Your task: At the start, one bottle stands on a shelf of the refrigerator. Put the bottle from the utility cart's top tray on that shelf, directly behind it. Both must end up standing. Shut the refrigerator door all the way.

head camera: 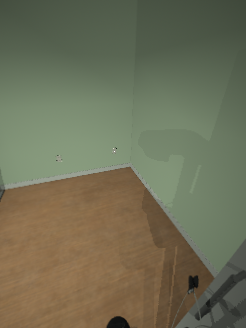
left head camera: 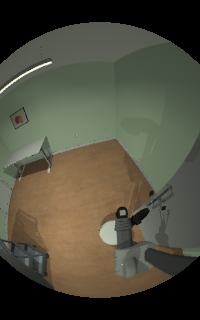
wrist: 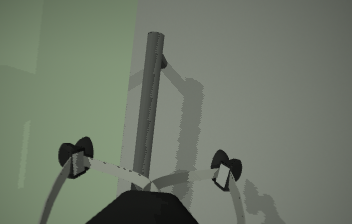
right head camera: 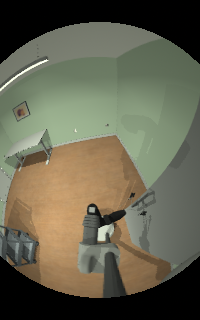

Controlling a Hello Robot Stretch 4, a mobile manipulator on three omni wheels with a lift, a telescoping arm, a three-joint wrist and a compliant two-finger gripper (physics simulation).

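Seen in the pictures: gripper, fingertip midpoint: point(head camera: 219, 302) point(left head camera: 159, 198) point(wrist: 153, 156) point(right head camera: 140, 201); robot's base, origin of the base link: point(left head camera: 112, 231) point(right head camera: 100, 227).
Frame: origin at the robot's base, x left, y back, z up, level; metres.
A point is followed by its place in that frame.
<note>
The refrigerator door point(left head camera: 182, 215) @(x -0.420, y -0.024, z 1.021 m) point(right head camera: 172, 220) @(x -0.413, y -0.050, z 1.128 m) point(wrist: 280, 90) @(x -0.402, y -0.092, z 1.046 m) is a grey panel at the right; its inside does not show. Its dark vertical bar handle point(wrist: 150, 95) @(x -0.300, y -0.230, z 1.017 m) stands near the door's left edge in the wrist view, and the handle also shows in the head view point(head camera: 222, 294) @(x -0.302, y -0.228, z 1.004 m). My gripper point(wrist: 153, 156) @(x -0.313, y -0.224, z 0.948 m) point(left head camera: 157, 201) @(x -0.313, y -0.224, z 0.948 m) point(right head camera: 138, 204) @(x -0.313, y -0.224, z 0.948 m) is open, with its two fingertips wide apart and nothing held. In the wrist view the handle appears between the fingers; contact is not visible. The utility cart point(left head camera: 35, 260) @(x 1.336, y 0.853, z 0.122 m) point(right head camera: 19, 244) @(x 1.120, y 0.646, z 0.495 m) stands at the lower left. Neither bottle nor the refrigerator shelf shows.
A white table point(left head camera: 30, 151) @(x 1.738, y -1.361, z 0.693 m) point(right head camera: 29, 143) @(x 1.780, y -1.366, z 0.693 m) stands by the far wall at the left. Green walls meet in a corner ahead, with a skirting board along the wooden floor point(head camera: 65, 235) @(x 0.552, y -1.150, z -0.028 m). My arm's shadow falls on the door and right wall.
</note>
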